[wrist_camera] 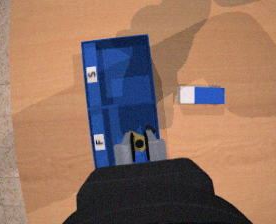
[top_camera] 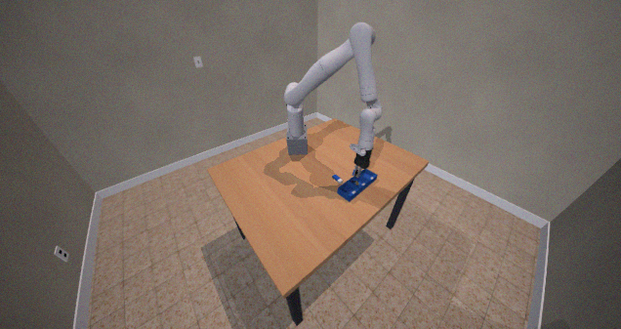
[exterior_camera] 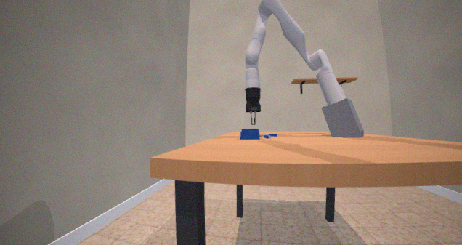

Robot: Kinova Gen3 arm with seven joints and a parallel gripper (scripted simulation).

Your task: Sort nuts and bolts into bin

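Now: the blue two-compartment bin 20 mm ahead of my hand and 60 mm below it. Round my hand: black bolt (10 mm behind, 70 mm below).
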